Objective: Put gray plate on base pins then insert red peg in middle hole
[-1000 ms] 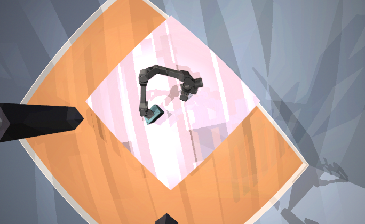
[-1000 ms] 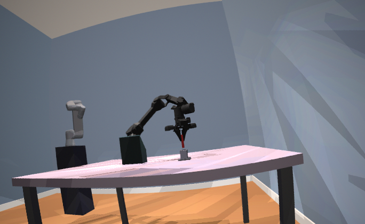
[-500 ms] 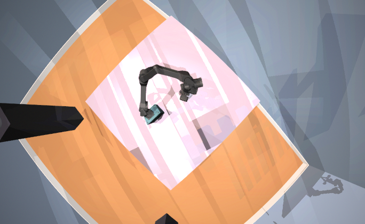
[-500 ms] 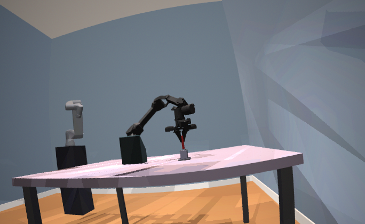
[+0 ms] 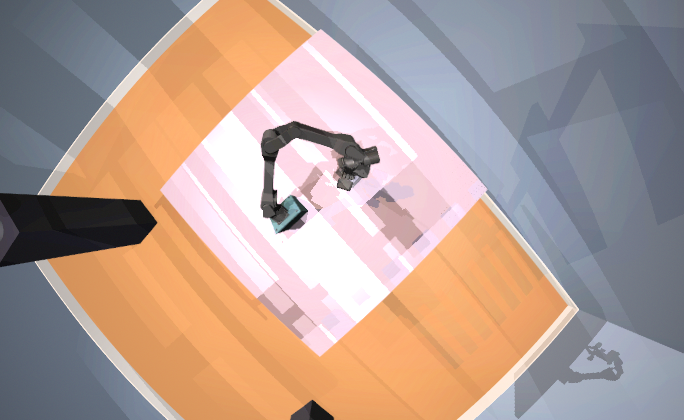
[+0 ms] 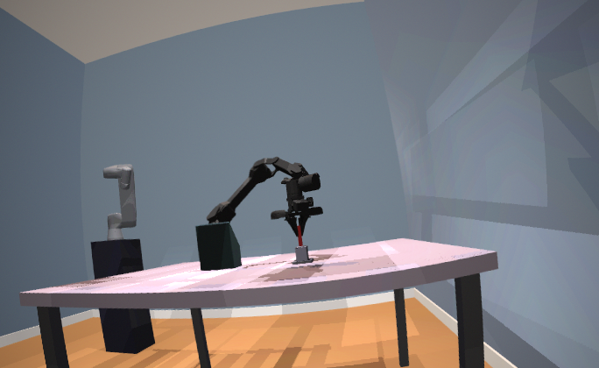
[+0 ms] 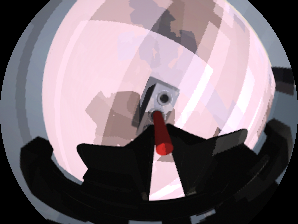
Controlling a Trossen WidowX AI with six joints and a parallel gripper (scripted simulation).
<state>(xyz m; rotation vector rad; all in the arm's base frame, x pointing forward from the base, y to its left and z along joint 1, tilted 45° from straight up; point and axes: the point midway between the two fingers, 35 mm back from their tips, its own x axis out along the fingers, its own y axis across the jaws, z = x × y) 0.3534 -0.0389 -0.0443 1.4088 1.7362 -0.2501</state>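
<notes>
Right now the red peg is right at my gripper tip. From my gripper tip the other things lie so: dark base: 90 mm below; gray plate: 50 mm below.
</notes>
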